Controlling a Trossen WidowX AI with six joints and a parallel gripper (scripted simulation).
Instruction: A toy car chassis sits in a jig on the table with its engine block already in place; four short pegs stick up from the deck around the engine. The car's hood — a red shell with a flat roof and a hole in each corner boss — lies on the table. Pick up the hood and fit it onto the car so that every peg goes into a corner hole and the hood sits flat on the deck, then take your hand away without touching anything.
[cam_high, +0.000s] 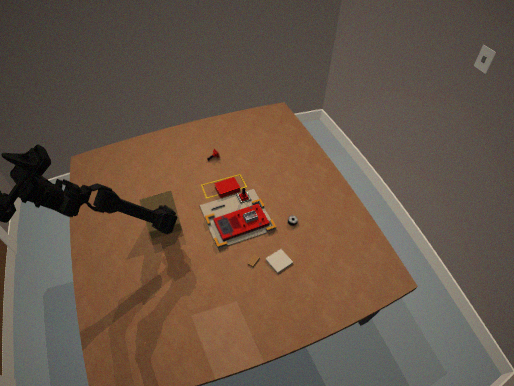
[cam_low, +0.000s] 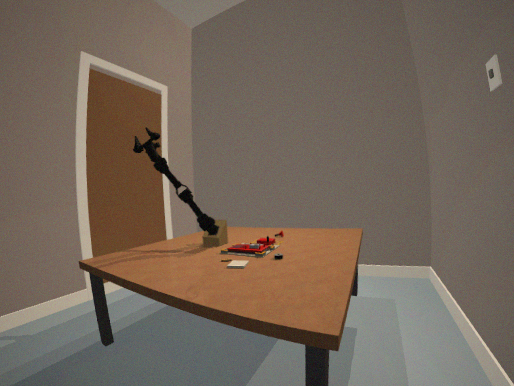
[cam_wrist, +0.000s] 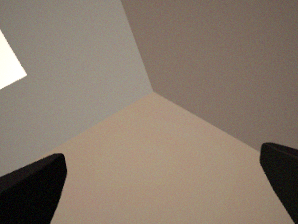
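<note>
Right now my gripper tip is 72 cm above the red hood, 67 cm short of it and 34 cm to the right of it. Also, from my gripper tip: grey engine block (71 cm below, 68 cm ahead, 14 cm to the left); small tan stick (73 cm below, 60 cm ahead, 3 cm to the right); white tile (73 cm below, 69 cm ahead, 8 cm to the right).
</note>
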